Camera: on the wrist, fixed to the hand. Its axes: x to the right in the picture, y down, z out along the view.
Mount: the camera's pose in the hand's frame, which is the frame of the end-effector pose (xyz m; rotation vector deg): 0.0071 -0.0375 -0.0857 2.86 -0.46 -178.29
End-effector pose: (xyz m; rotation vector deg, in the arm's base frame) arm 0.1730 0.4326 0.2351 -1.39 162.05 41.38
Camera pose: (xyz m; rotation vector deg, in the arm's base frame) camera 0.1507 0.3592 0.2891 -149.81 1.49 -19.15
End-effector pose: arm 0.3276 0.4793 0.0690 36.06 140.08 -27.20
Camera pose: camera 0.2655 0.4898 0.1385 147.00 -39.76 48.76
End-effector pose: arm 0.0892 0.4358 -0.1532 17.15 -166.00 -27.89
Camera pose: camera 0.1072 0.3736 -0.0853 -159.67 -13.64 13.23
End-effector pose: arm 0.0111 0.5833 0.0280 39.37 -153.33 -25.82
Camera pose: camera 0.0544 0.5299 0.0919 -154.92 -36.78 25.84
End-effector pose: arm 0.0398 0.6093 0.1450 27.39 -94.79 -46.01
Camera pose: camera 0.1166 0.5576 0.1301 -107.29 -27.91 85.85
